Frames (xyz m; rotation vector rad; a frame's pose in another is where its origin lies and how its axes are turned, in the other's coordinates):
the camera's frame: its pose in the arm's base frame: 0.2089 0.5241 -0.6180 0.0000 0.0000 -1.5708
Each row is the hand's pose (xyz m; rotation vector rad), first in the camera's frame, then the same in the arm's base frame.
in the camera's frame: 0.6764 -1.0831 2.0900 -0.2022 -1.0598 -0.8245
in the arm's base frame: -0.8742 -0.1523 1.4720 -1.1061 -0.7517 -2.1977
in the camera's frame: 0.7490 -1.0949 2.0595 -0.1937 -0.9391 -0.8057
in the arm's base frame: -0.8860 -0.2249 1.4415 -0.9919 -0.6527 -2.2215
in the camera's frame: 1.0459 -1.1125 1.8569 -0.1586 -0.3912 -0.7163
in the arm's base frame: -0.9036 -0.5218 1.2389 -0.4775 -0.2020 -2.2579
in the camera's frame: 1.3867 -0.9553 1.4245 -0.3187 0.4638 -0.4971
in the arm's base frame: -0.7464 -0.8626 0.8065 0.1219 0.6574 -2.0182
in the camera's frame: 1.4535 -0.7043 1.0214 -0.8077 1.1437 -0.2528
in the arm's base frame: -0.4954 -0.9294 0.4034 0.2691 1.5631 -1.5247
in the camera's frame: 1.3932 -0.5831 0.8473 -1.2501 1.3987 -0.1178
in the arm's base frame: -0.3742 -0.8691 0.2293 0.1152 2.0533 -1.1558
